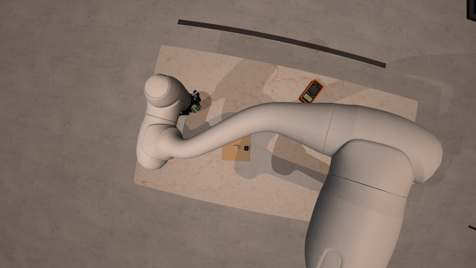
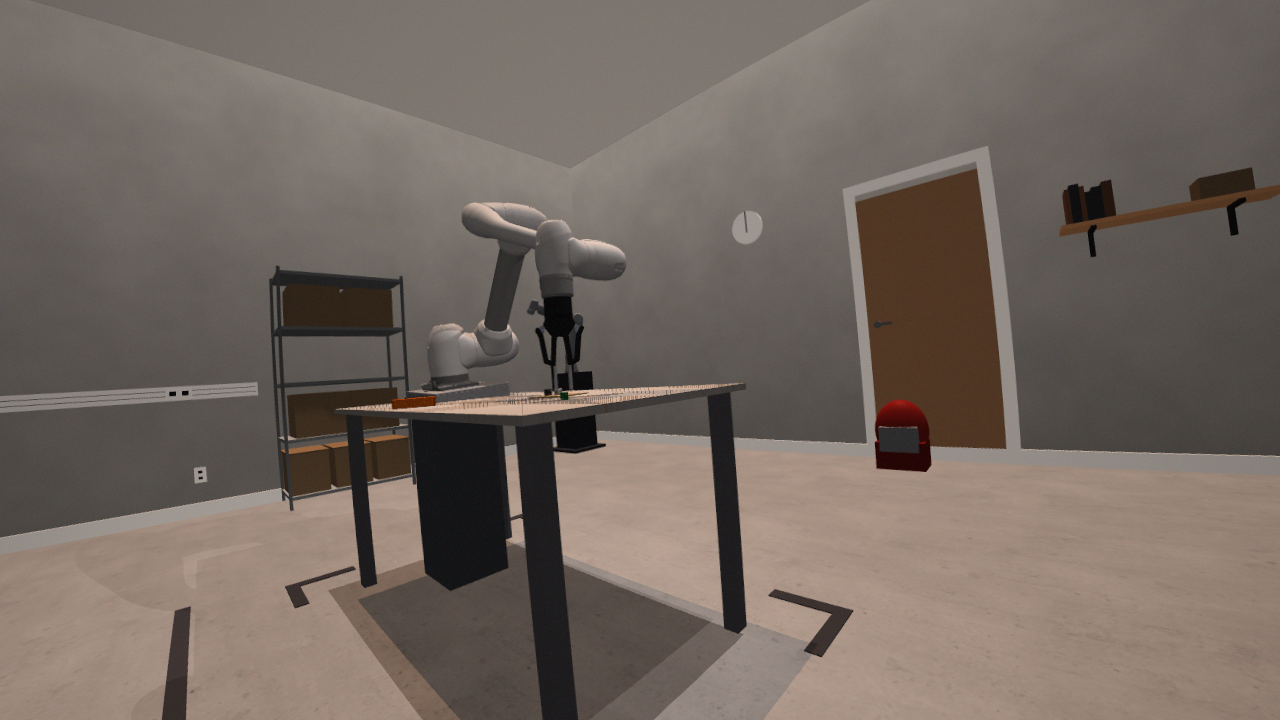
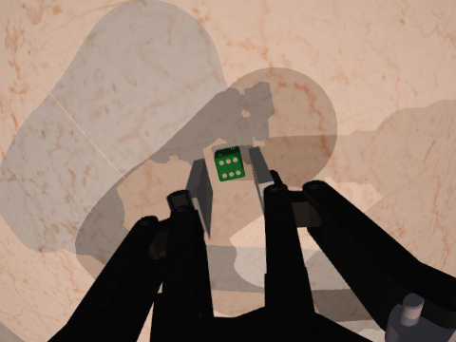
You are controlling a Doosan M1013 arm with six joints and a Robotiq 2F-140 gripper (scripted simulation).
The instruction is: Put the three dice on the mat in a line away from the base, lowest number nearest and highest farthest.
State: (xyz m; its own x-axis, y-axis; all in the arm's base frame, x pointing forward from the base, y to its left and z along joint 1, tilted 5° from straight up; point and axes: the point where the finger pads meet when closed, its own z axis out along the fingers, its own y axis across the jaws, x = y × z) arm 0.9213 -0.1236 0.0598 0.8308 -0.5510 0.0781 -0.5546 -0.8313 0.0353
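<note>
The green die lies 5 cm below my hand. The rest, counted from my hand: black die (28 cm behind, 16 cm to the left, 4 cm below); then white die (23 cm behind, 16 cm to the left, 4 cm below); then mat (23 cm behind, 16 cm to the left, 6 cm below).
</note>
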